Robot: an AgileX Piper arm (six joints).
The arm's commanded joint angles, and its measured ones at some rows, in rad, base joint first. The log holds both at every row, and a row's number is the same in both.
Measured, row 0: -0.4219, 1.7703, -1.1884, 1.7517, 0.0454, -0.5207
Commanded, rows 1 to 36: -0.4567, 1.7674, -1.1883, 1.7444, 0.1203, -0.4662; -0.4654, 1.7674, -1.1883, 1.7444, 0.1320, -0.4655; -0.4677, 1.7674, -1.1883, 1.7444, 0.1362, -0.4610; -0.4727, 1.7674, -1.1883, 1.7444, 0.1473, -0.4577; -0.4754, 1.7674, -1.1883, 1.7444, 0.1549, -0.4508; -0.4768, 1.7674, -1.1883, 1.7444, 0.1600, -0.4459; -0.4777, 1.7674, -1.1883, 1.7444, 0.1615, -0.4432; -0.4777, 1.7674, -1.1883, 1.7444, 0.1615, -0.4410; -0.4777, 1.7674, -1.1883, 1.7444, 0.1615, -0.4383; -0.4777, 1.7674, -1.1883, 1.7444, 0.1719, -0.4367; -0.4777, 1.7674, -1.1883, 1.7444, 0.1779, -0.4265; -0.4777, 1.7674, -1.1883, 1.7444, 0.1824, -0.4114; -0.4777, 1.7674, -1.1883, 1.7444, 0.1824, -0.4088; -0.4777, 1.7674, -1.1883, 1.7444, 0.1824, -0.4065; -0.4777, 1.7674, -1.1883, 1.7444, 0.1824, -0.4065; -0.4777, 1.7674, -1.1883, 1.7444, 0.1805, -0.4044; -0.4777, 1.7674, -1.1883, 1.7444, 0.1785, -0.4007; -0.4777, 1.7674, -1.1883, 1.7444, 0.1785, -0.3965; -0.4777, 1.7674, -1.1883, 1.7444, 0.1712, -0.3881; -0.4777, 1.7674, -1.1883, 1.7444, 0.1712, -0.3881; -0.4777, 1.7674, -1.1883, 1.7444, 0.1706, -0.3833; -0.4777, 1.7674, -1.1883, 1.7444, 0.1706, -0.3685; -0.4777, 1.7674, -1.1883, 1.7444, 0.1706, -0.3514; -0.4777, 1.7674, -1.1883, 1.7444, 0.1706, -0.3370; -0.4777, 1.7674, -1.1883, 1.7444, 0.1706, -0.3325; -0.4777, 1.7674, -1.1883, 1.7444, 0.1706, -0.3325; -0.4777, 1.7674, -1.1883, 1.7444, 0.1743, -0.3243; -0.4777, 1.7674, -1.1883, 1.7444, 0.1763, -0.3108; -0.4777, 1.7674, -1.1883, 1.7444, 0.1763, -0.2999; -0.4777, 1.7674, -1.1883, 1.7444, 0.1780, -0.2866; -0.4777, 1.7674, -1.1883, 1.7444, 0.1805, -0.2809; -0.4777, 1.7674, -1.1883, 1.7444, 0.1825, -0.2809; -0.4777, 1.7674, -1.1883, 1.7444, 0.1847, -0.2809; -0.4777, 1.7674, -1.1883, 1.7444, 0.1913, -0.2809; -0.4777, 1.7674, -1.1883, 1.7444, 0.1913, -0.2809; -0.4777, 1.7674, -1.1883, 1.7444, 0.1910, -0.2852
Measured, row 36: -0.4760, 1.7742, -1.1884, 1.7497, 0.1651, -0.2853
